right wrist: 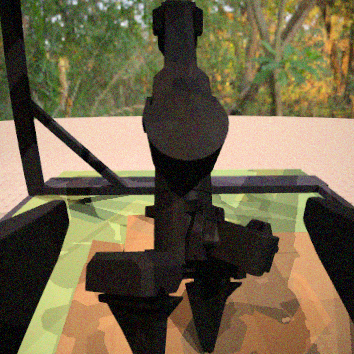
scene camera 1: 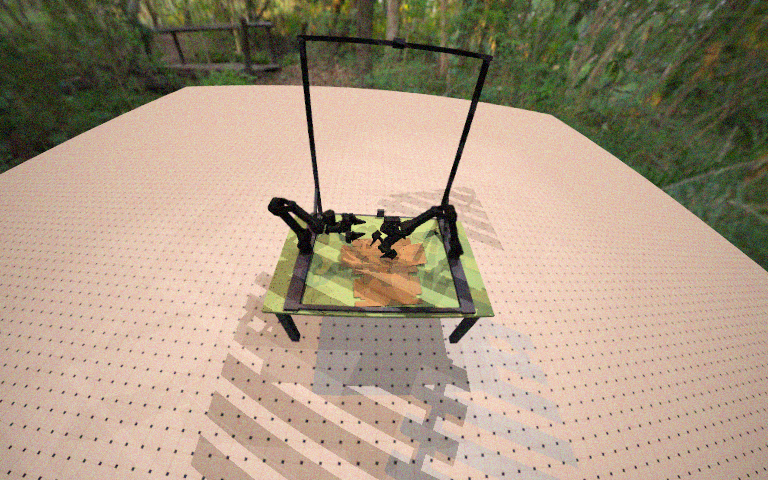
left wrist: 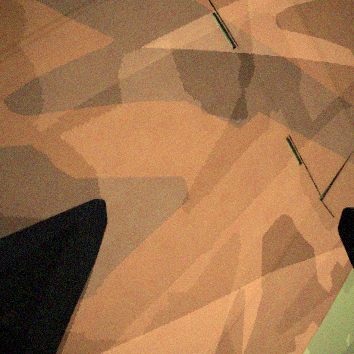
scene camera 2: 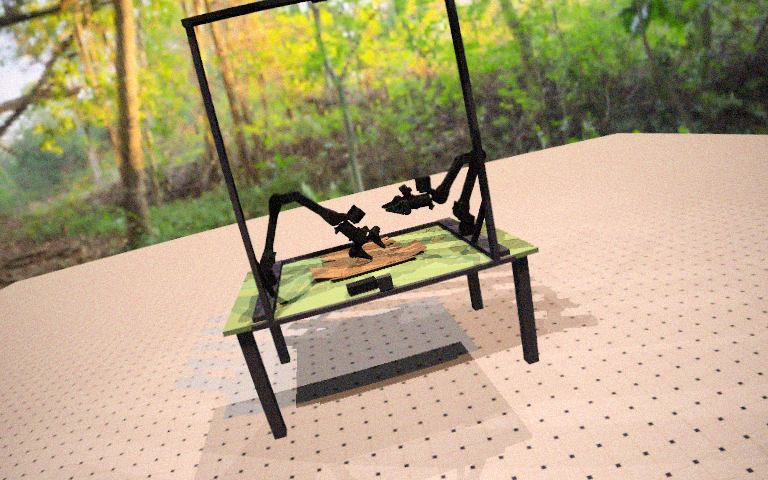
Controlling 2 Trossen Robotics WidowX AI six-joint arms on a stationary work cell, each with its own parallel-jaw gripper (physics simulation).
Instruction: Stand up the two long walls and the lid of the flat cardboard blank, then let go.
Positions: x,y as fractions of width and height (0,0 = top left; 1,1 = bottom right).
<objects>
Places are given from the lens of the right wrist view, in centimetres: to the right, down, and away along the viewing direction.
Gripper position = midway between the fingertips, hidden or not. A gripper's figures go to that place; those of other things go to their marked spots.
my right gripper (right wrist: 0.53,0.59): 0, 1, 10
black rail (right wrist: 0.62,0.52): 10, 2, 67
</objects>
